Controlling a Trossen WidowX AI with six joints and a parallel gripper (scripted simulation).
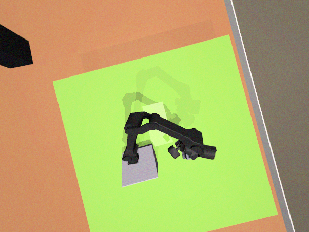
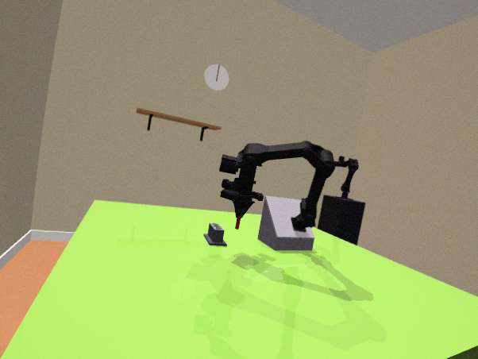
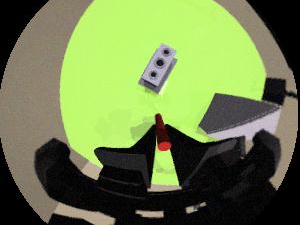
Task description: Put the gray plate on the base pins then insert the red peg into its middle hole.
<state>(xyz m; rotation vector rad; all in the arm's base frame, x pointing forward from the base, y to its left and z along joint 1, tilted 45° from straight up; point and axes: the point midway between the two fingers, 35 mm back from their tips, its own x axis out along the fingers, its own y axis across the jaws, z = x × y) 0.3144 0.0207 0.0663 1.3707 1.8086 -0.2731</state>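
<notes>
Now: gripper tip 50 mm short of the gray plate, 100 mm to the left of it and 80 mm above it. From my gripper tip the other things lie so: dark base: 40 mm ahead, 100 mm to the right, 110 mm below; then red peg: right at my gripper tip.
</notes>
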